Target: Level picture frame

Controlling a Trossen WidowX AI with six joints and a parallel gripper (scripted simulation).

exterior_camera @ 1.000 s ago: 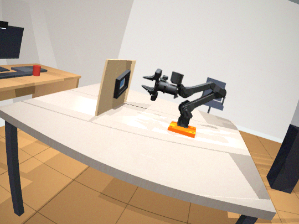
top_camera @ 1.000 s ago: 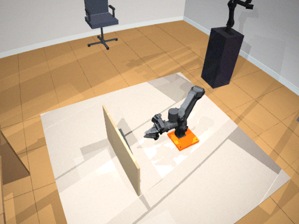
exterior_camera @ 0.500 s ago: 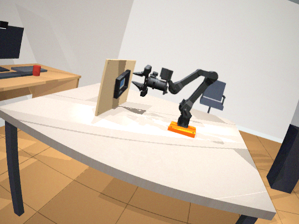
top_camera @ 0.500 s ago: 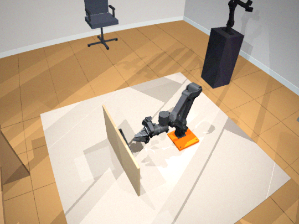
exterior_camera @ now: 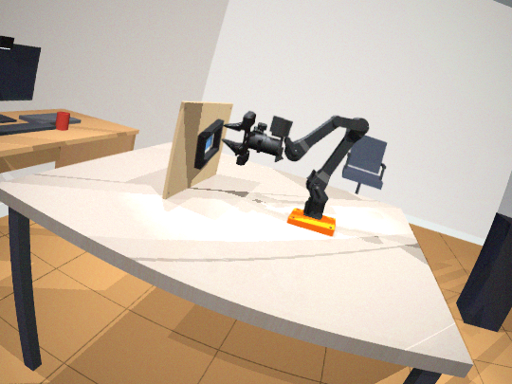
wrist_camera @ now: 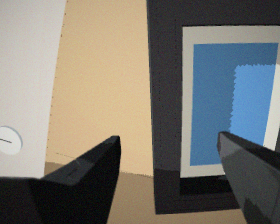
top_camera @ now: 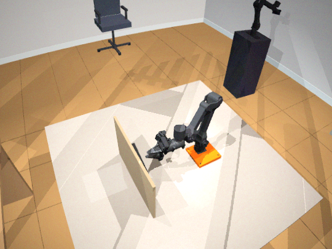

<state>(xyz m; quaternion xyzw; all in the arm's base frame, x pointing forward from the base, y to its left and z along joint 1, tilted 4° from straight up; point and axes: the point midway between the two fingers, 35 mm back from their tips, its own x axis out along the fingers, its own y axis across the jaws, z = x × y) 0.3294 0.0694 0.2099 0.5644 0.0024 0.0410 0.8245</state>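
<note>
My gripper tip is now 5 cm short of the picture frame, 1 cm to the left of it and 5 cm above it. Also, from my gripper tip: wall board (6 cm ahead, 6 cm below).
</note>
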